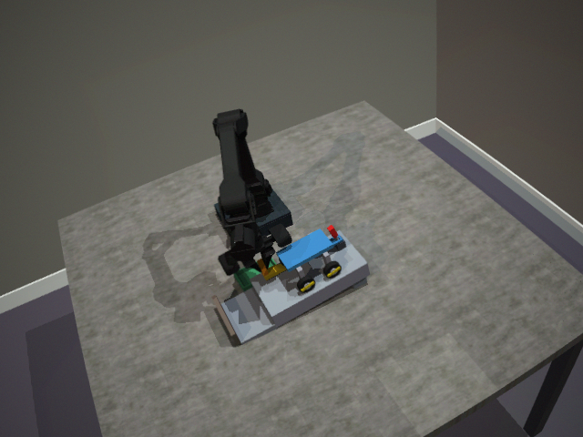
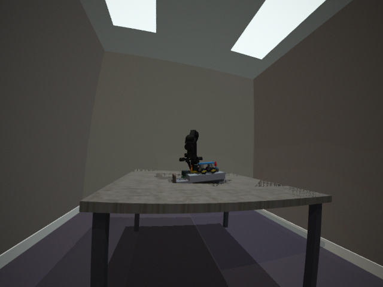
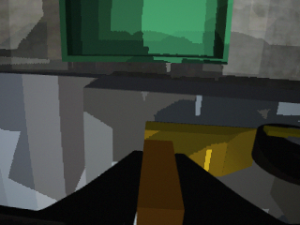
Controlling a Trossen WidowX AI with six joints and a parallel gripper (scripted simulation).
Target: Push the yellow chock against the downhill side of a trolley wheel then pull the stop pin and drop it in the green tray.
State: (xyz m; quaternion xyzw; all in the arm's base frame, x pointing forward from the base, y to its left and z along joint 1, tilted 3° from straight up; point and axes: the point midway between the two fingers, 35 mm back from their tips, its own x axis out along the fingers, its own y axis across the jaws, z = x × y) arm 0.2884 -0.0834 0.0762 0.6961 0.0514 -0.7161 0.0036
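The yellow chock lies 20 mm to the left of my gripper tip. Round my gripper tip: green tray: 70 mm behind, 10 mm to the right, 100 mm below; blue-decked trolley: 40 mm ahead, 110 mm to the left, 20 mm above; brown end stop: 60 mm ahead, 140 mm to the right, 60 mm below.
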